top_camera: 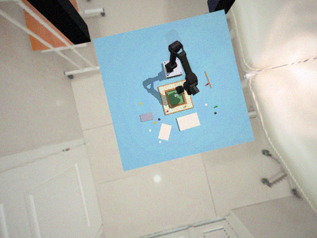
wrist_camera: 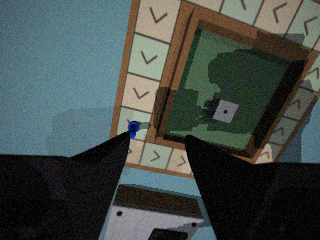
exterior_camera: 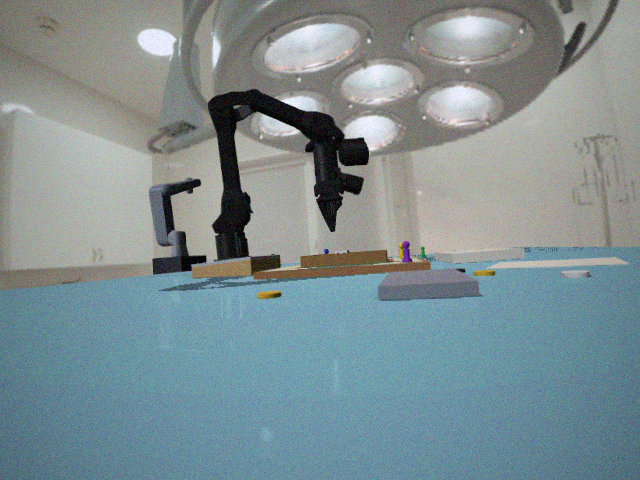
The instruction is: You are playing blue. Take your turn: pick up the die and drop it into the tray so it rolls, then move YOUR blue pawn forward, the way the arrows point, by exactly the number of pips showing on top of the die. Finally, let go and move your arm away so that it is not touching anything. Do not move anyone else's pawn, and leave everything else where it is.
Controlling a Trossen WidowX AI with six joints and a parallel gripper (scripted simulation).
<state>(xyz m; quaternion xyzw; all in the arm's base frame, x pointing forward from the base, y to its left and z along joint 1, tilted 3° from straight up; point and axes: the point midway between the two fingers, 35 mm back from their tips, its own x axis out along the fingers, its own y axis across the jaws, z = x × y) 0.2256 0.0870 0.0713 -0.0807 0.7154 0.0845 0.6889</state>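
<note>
The blue pawn is 6 cm below my gripper tip, 3 cm behind it and 2 cm to the left of it. The rest, counted from my gripper tip: white die 8 cm to the right, 6 cm below, 4 cm ahead; yellow pawn 16 cm ahead, 6 cm below, 1 cm to the right; green tray 8 cm to the right, 8 cm below, 5 cm ahead.
</note>
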